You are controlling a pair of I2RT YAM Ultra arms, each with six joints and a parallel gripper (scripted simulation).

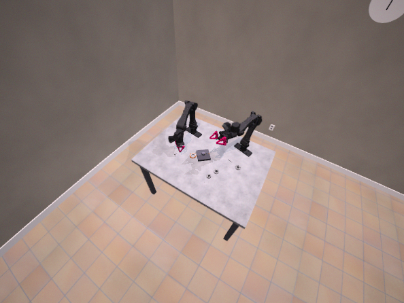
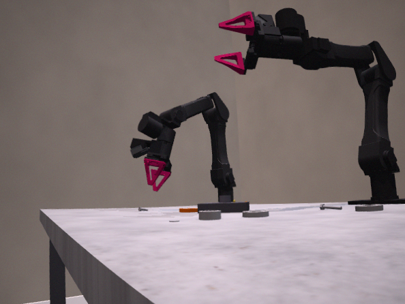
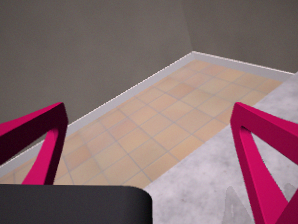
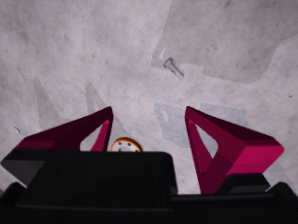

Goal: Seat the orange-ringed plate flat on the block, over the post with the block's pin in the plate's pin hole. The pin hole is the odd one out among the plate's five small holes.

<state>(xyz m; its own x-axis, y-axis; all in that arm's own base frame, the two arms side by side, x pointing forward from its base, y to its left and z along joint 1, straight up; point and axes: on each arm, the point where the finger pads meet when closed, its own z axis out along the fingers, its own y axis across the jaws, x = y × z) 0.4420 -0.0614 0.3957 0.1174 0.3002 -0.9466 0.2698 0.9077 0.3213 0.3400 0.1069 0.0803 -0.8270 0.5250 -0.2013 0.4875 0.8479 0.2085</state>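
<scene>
Now: the plate 13 cm to the left of my right hand, 8 cm below it and 4 cm behind it. Also, from my right hand: block: 24 cm to the left, 11 cm behind, 6 cm below.
</scene>
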